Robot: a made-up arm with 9 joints. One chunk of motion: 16 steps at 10 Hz.
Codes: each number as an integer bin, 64 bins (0 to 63) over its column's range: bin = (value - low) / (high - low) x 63, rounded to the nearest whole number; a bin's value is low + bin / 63 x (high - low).
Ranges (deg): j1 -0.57..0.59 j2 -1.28..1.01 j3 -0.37..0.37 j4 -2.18..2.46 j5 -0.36..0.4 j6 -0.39..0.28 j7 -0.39..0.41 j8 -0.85..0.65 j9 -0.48..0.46
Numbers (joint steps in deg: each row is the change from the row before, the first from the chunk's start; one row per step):
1: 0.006 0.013 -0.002 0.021 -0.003 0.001 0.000 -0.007 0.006
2: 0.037 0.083 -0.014 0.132 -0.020 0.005 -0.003 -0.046 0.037
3: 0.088 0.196 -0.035 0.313 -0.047 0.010 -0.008 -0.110 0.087
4: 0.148 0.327 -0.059 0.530 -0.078 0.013 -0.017 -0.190 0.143
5: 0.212 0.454 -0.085 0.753 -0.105 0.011 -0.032 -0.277 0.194
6: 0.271 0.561 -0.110 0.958 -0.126 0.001 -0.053 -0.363 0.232
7: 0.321 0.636 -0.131 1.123 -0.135 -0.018 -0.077 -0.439 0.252
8: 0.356 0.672 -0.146 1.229 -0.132 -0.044 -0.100 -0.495 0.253
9: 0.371 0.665 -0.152 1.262 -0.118 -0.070 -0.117 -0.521 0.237
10: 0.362 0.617 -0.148 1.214 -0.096 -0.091 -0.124 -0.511 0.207
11: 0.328 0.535 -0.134 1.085 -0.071 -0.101 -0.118 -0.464 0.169
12: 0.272 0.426 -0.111 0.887 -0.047 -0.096 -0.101 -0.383 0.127
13: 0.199 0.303 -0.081 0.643 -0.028 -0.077 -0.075 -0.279 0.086
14: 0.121 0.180 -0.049 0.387 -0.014 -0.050 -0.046 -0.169 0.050
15: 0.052 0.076 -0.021 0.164 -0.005 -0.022 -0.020 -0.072 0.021
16: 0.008 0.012 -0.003 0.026 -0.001 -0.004 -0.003 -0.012 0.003
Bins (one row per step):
1: 31 36 31 30 30 37 31 35 33
2: 33 37 30 31 28 37 30 34 35
3: 36 41 29 34 26 38 30 31 38
4: 39 44 26 37 23 38 29 28 42
5: 42 48 24 40 21 38 28 24 45
6: 46 51 22 43 19 37 27 20 48
7: 48 53 20 45 19 35 25 17 49
8: 50 54 19 46 19 33 23 15 49
9: 51 54 19 47 20 30 21 14 48
10: 51 52 19 46 22 28 21 14 46
11: 49 50 20 44 24 27 21 16 43
12: 46 47 22 42 26 28 23 20 41
13: 42 44 25 38 28 29 25 24 38
14: 38 40 27 35 29 32 27 29 36
15: 34 37 30 32 29 35 29 33 34
16: 31 36 31 30 30 36 30 35 32

